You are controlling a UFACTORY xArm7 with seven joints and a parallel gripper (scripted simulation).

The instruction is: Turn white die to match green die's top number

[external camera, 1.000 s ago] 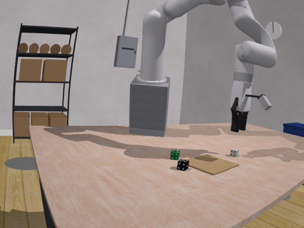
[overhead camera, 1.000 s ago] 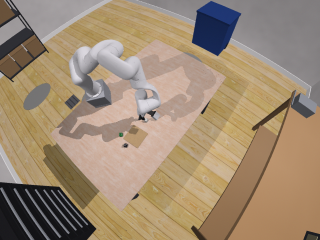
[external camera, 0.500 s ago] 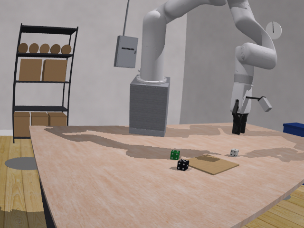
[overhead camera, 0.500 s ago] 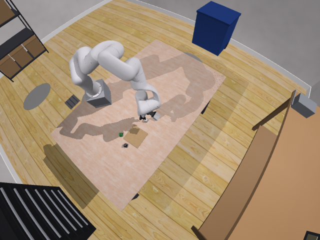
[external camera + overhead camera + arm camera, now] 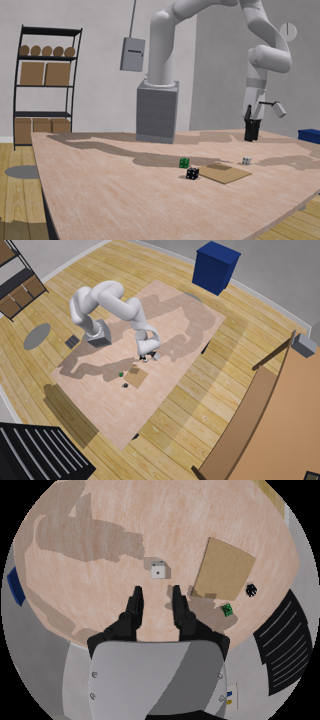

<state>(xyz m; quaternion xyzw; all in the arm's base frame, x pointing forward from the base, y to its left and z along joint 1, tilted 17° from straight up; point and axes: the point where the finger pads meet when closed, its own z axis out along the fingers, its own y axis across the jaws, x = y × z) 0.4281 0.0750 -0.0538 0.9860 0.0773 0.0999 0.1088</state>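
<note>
My gripper is now 9 cm above the white die. The rest, counted from my hand: green die 21 cm to the right, 9 cm below, 9 cm behind; then brown mat 15 cm to the right, 10 cm below; then black die 26 cm to the right, 9 cm below, 1 cm behind.
</note>
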